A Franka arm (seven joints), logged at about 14 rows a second.
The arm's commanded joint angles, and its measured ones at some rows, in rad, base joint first. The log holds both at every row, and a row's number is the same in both.
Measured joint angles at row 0:
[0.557 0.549 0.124 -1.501 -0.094 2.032 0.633]
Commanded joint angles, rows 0 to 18:
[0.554 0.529 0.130 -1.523 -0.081 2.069 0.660]
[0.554 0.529 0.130 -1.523 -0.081 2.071 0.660]
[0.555 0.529 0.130 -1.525 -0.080 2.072 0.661]
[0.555 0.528 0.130 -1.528 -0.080 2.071 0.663]
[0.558 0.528 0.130 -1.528 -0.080 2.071 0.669]
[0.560 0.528 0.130 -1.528 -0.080 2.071 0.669]
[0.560 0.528 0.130 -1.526 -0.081 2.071 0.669]
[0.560 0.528 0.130 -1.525 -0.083 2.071 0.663]
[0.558 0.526 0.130 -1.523 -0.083 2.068 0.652]
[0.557 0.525 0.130 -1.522 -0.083 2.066 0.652]
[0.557 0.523 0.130 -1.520 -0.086 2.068 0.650]
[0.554 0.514 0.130 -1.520 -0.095 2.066 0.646]
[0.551 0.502 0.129 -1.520 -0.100 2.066 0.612]
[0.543 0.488 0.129 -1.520 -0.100 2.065 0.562]
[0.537 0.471 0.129 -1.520 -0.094 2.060 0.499]
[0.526 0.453 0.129 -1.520 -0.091 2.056 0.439]
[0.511 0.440 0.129 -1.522 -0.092 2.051 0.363]
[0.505 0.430 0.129 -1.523 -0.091 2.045 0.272]
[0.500 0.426 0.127 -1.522 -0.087 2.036 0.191]
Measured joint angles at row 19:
[0.522 0.459 0.120 -1.496 -0.095 2.042 0.334]
